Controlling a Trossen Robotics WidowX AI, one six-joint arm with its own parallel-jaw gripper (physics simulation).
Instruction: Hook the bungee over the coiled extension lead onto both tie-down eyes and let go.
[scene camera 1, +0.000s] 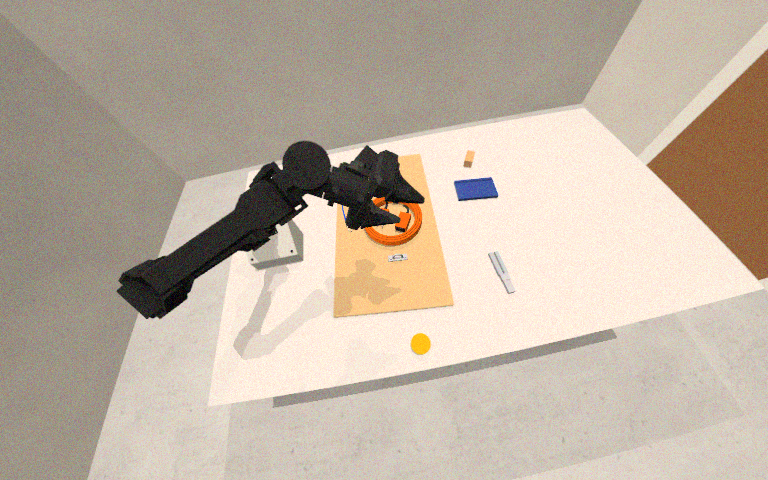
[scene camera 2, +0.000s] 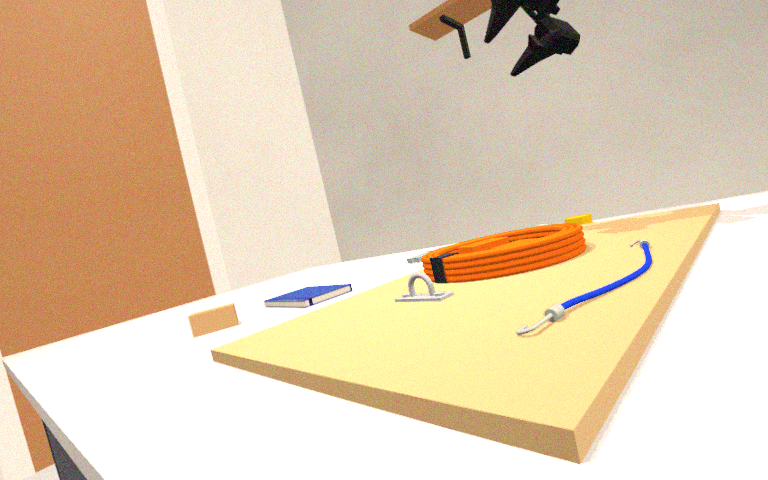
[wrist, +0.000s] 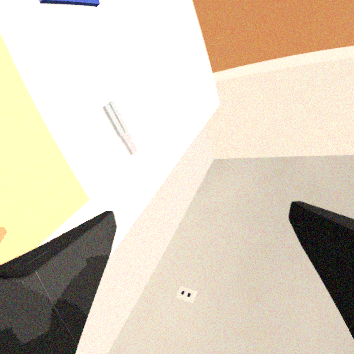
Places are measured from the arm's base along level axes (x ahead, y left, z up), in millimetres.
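Where they show: gripper, fingertip midpoint: (scene camera 1: 411, 211) (scene camera 2: 499, 58) (wrist: 202, 214).
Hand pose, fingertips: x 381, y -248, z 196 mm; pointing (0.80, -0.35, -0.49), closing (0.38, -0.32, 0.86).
Each offset is from my fingertips to the top centre of the thing. Level surfaces: height alone.
My gripper (scene camera 1: 411, 209) (scene camera 2: 500, 58) (wrist: 202, 214) is open and empty, high above the wooden board {309 mm down} (scene camera 1: 419, 288) (scene camera 2: 368, 350) (wrist: 35, 150). The blue bungee {126 mm back, 345 mm left, 303 mm down} (scene camera 1: 343, 213) (scene camera 2: 606, 290) lies slightly curved on the board beside the coil, with a metal hook at each end; the gripper hides most of it in scene camera 1. The coiled orange extension lead {10 mm ahead, 204 mm left, 279 mm down} (scene camera 1: 393, 238) (scene camera 2: 509, 257) lies flat on the board. One tie-down eye {21 mm back, 65 mm left, 283 mm down} (scene camera 1: 398, 257) shows in front of the coil in scene camera 1. The other eye {47 mm ahead, 354 mm left, 283 mm down} (scene camera 2: 424, 297) shows at the coil's opposite side in scene camera 2.
A blue book {335 mm ahead, 230 mm left, 310 mm down} (scene camera 1: 475, 189) (scene camera 2: 308, 295) (wrist: 70, 2), a small wooden block {382 mm ahead, 370 mm left, 292 mm down} (scene camera 1: 468, 159) (scene camera 2: 213, 319) and a grey knife-like tool {253 mm ahead, 81 mm right, 310 mm down} (scene camera 1: 501, 272) (wrist: 120, 127) lie beside the board. A yellow disc {45 mm back, 189 mm right, 302 mm down} (scene camera 1: 420, 344) (scene camera 2: 578, 219) lies beyond one end. A pale box (scene camera 1: 283, 254) stands under the arm.
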